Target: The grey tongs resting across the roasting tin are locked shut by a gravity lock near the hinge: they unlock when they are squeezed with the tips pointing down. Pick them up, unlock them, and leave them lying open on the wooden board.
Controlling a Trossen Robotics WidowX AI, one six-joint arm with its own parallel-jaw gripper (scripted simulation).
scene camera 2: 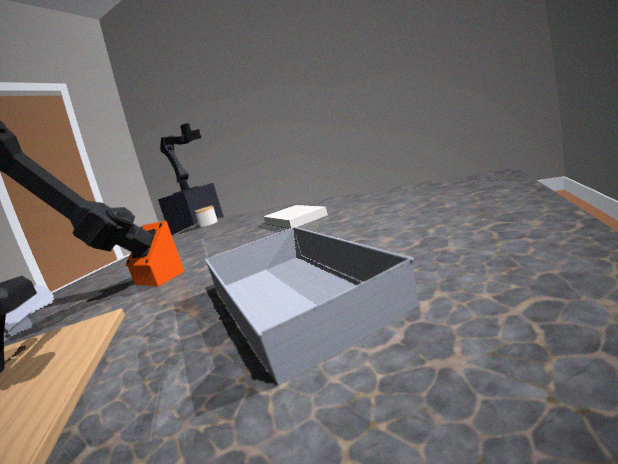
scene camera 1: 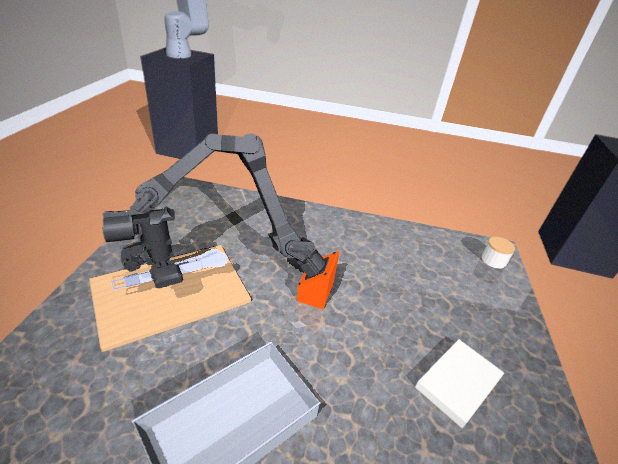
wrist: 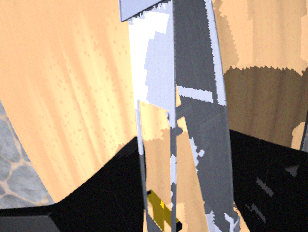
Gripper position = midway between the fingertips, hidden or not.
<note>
I see my gripper [scene camera 1: 165, 281], a round tub [scene camera 1: 498, 251], a white flat block [scene camera 1: 460, 381], a wooden board [scene camera 2: 52, 370] and a grey roasting tin [scene camera 2: 300, 297].
The white flat block shows as well in scene camera 2 [scene camera 2: 297, 215]. My gripper shows as well in the wrist view [wrist: 173, 137]. The wooden board also shows in scene camera 1 [scene camera 1: 125, 315] and in the wrist view [wrist: 74, 98]. The wrist view misses the round tub: it is out of frame. The wrist view misses the white flat block: it is out of frame.
</note>
